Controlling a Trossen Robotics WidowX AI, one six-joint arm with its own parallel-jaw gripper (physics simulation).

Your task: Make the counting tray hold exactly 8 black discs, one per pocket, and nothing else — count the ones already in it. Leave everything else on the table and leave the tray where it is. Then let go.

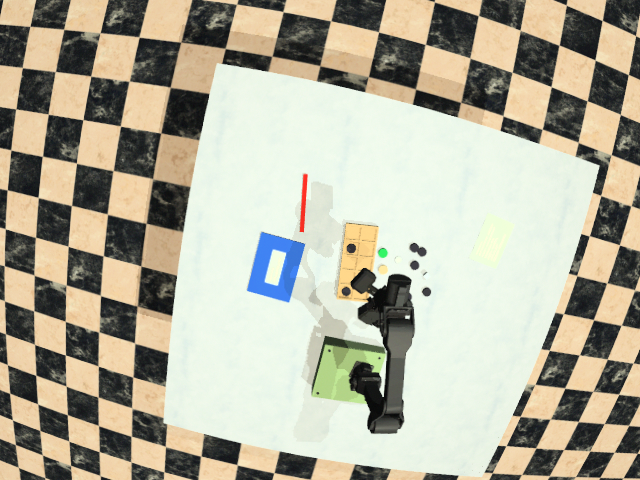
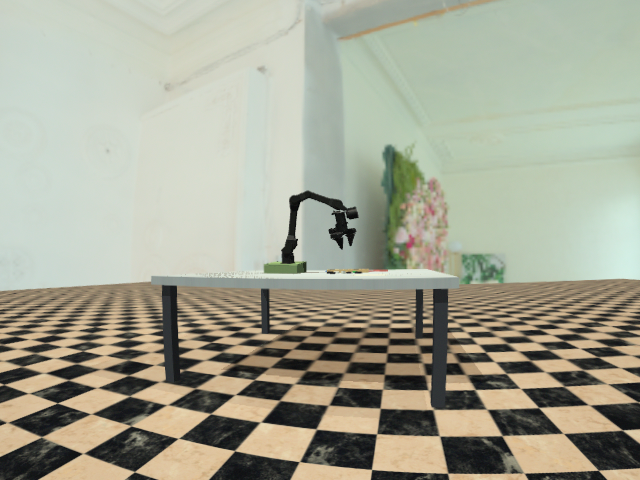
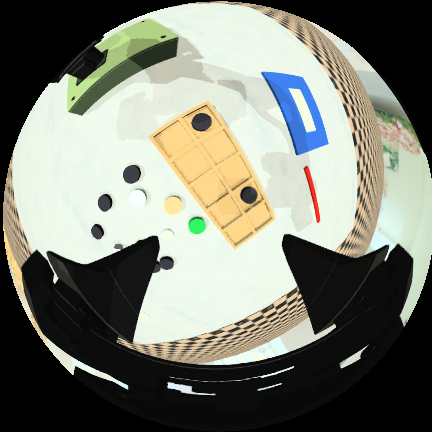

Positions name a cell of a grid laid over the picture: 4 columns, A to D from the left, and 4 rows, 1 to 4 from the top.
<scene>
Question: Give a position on a tan counting tray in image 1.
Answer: C2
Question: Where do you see a tan counting tray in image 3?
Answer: B2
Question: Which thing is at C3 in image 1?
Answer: The gripper.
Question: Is the gripper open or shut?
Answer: Open.
</scene>
